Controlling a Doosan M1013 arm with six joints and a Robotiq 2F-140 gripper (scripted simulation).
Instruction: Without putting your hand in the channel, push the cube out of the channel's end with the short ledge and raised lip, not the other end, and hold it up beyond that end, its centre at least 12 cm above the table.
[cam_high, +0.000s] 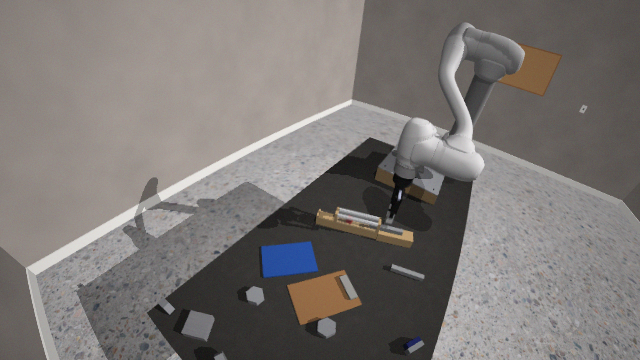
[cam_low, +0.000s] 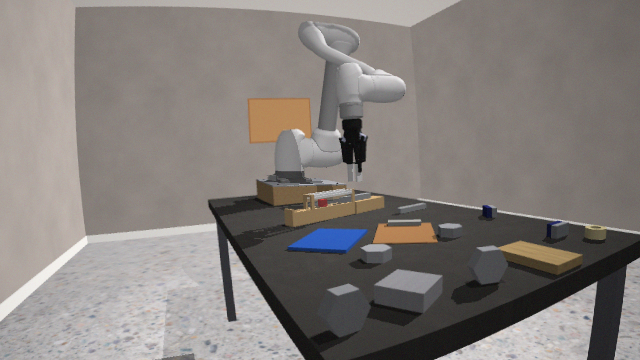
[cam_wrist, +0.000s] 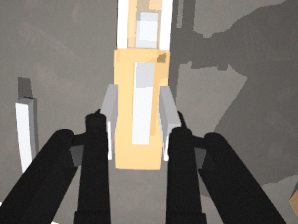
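Now: the light grey stick 15 cm to the left of my hand, 15 cm ahead of it and 14 cm below it. Round my hand: channel 13 cm to the right, 9 cm below, 2 cm ahead; then grey bar 9 cm below, 1 cm behind; then red cube 16 cm to the right, 9 cm below, 2 cm ahead.
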